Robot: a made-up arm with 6 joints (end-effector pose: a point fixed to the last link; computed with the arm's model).
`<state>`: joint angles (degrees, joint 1 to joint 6).
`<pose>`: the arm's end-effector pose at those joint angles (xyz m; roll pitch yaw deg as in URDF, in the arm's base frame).
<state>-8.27 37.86 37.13 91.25 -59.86 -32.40</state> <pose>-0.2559 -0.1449 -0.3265 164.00 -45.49 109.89</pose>
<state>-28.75 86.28 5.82 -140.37 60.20 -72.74</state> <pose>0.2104 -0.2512 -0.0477 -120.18 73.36 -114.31</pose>
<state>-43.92 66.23 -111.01 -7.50 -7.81 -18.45</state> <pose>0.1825 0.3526 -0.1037 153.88 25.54 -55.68</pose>
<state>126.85 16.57 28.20 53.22 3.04 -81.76</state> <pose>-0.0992 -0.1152 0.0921 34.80 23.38 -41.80</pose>
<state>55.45 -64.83 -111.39 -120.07 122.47 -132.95</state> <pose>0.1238 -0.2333 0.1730 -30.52 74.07 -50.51</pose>
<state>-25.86 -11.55 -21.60 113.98 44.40 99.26</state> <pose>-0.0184 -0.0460 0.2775 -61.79 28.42 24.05</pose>
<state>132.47 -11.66 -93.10 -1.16 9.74 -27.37</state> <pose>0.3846 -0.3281 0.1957 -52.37 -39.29 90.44</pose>
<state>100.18 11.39 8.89 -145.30 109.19 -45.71</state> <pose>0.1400 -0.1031 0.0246 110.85 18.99 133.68</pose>
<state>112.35 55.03 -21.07 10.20 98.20 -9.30</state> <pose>-0.1335 0.1547 -0.0200 60.00 14.35 -43.63</pose>
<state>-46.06 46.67 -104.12 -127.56 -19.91 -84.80</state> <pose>0.2844 -0.0975 0.1801 -127.23 -8.85 -127.49</pose>
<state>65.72 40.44 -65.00 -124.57 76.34 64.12</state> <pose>-0.0666 -0.3138 0.2241 -8.72 9.12 31.10</pose>
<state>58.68 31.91 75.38 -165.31 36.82 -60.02</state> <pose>0.0989 0.4353 -0.0131 28.62 -26.15 167.83</pose>
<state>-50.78 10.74 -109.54 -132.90 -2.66 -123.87</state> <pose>0.2678 0.0200 0.2155 -75.70 -32.15 -154.56</pose>
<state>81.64 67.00 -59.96 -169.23 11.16 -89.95</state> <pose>-0.1418 -0.1485 -0.1256 116.98 -56.46 -158.98</pose>
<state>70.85 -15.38 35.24 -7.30 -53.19 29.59</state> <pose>0.3964 -0.1374 0.2483 -156.32 2.82 -166.09</pose>
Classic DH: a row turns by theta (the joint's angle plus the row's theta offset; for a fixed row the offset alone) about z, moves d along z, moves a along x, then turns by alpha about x. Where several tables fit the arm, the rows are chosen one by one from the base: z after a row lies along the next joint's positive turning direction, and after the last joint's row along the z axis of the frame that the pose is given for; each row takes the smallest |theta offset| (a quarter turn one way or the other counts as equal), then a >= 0, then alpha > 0; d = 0 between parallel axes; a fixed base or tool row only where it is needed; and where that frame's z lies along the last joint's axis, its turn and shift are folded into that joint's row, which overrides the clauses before.
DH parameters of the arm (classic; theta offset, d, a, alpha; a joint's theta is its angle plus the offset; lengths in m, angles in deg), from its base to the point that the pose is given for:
base (fixed): -40.8 0.0203 0.117 -102.06
joint 1: 0 0.0355 -0.1073 -77.94
joint 2: -11.8 0.069 -0.065 106.27
joint 3: 80.62 -0.0027 0.0827 65.74
joint 4: -9.44 -0.007 -0.0695 -97.33
joint 5: -74.93 0.1264 0.1 90
joint 6: 0 0.28 0.17 90
tool (fixed): 180 0.11 0 0

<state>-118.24 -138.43 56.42 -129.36 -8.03 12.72</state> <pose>0.2957 -0.5710 0.2002 -144.90 -14.74 147.00</pose>
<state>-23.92 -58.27 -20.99 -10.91 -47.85 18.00</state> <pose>-0.3355 0.0537 0.1124 -19.28 27.17 -65.21</pose>
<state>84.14 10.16 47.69 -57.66 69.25 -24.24</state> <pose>-0.0146 0.2771 -0.0494 124.45 -22.55 5.91</pose>
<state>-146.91 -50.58 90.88 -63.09 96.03 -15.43</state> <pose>0.3298 -0.3059 0.2987 -100.38 61.79 -25.47</pose>
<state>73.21 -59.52 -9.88 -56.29 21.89 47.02</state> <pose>0.2916 0.3718 0.2643 -124.17 -13.25 -102.11</pose>
